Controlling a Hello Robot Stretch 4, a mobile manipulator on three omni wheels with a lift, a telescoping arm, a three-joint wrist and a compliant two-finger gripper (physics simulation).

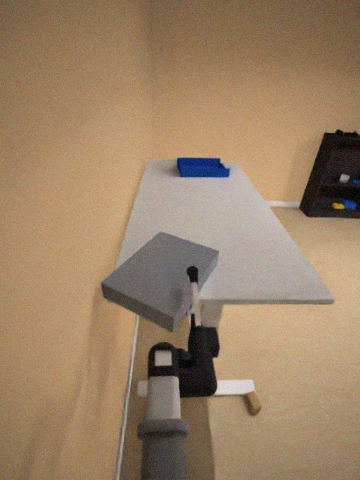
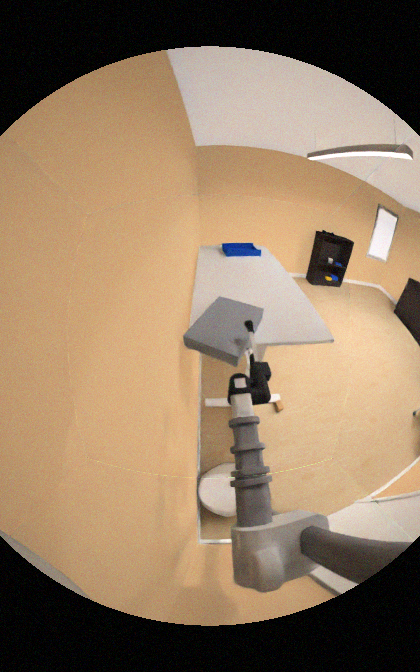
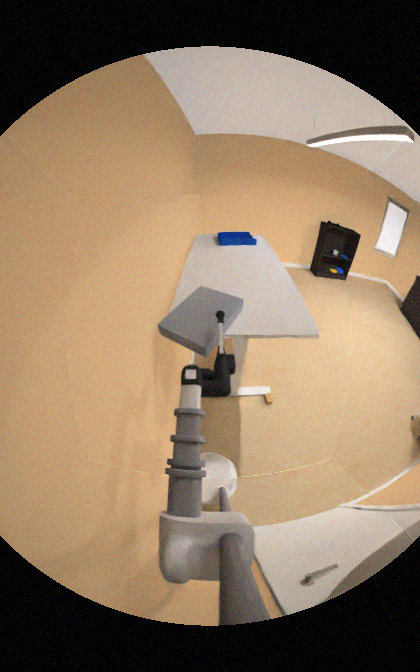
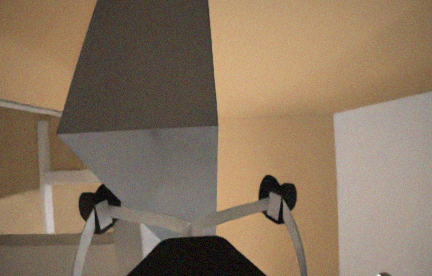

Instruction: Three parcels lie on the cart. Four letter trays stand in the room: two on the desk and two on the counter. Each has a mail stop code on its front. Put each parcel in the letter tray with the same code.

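Places are measured from the robot's base along level axes (x ahead, y left, z up), in centimetres.
Where they show: gripper, fingertip midpoint: [image 1: 190, 286].
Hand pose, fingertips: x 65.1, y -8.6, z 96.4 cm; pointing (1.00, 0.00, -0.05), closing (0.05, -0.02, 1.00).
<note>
Each offset is from my fingertips to the top centre of the thing. Level surfaces: height alone.
A thick grey box {dx +7.4, dy +7.8, dz +2.3 cm} [image 1: 160, 280] [image 2: 222, 327] [image 3: 200, 317] [image 4: 145, 75] is turned at an angle over the near left end of a white table {dz -4.1 cm} [image 1: 210, 210] [image 2: 240, 277] [image 3: 235, 272], and part of it reaches past the near edge. Its near part shows between and beyond my fingers. I cannot tell whether it is a parcel. My gripper [image 1: 194, 295] [image 2: 248, 340] [image 3: 220, 332] [image 4: 189, 195] is open, with the fingertips wide apart and not closed on the box. A blue letter tray {dx +123.1, dy -19.9, dz +2.3 cm} [image 1: 202, 170] [image 2: 241, 251] [image 3: 237, 240] stands at the table's far end; its code is unreadable.
A wall runs close along the left of the table and arm. A dark shelf unit [image 1: 312, 175] [image 2: 312, 257] [image 3: 318, 250] stands at the far right. The table's white foot [image 1: 235, 387] has a brown block {dx +2.2, dy -43.4, dz -93.2 cm} [image 1: 252, 402] at its end. A door handle [image 3: 320, 573] shows at the lower right.
</note>
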